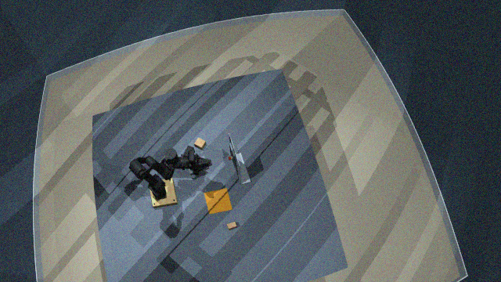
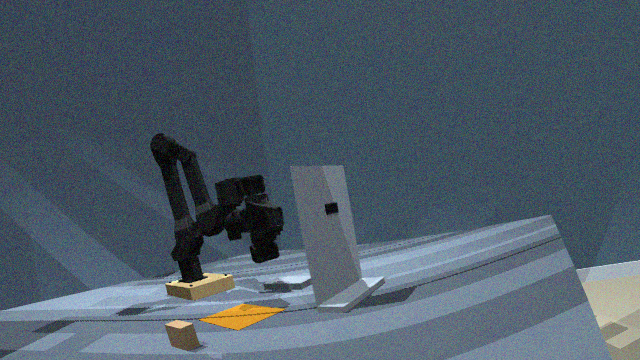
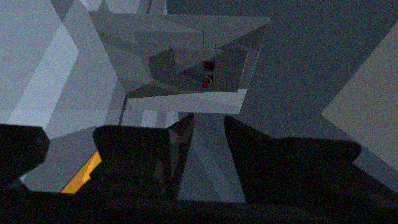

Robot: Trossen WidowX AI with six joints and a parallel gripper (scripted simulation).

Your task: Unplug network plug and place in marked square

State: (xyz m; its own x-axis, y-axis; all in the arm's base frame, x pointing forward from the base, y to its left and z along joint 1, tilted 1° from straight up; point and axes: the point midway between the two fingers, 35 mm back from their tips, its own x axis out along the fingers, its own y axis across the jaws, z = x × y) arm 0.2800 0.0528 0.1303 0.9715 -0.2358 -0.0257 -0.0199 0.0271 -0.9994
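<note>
Right now my gripper tip is 120 mm short of the grey panel, 60 mm above it and 10 mm to the right of it.
</note>
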